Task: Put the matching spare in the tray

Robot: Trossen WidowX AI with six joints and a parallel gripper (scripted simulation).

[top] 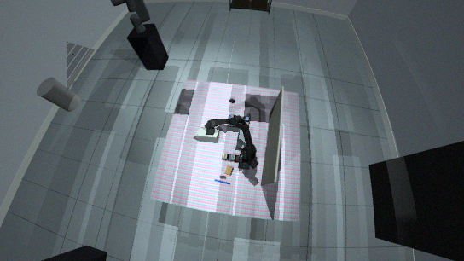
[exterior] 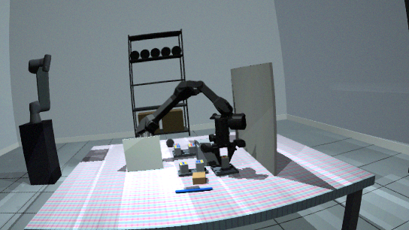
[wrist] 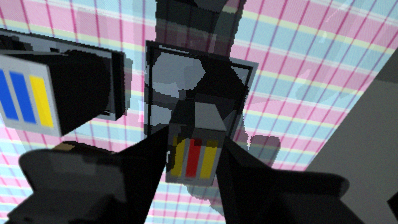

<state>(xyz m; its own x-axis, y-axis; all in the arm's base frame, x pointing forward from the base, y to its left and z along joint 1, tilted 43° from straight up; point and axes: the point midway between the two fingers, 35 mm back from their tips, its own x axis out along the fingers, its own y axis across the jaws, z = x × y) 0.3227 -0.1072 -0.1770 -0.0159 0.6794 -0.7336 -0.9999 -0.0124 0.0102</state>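
My gripper tip is now 2 cm below the grey spare. The rest, counted from my gripper tip: tray (2 cm below); then tan block (13 cm behind, 9 cm to the right, 1 cm below); then grey mounted unit (3 cm behind, 19 cm to the left, 2 cm above).
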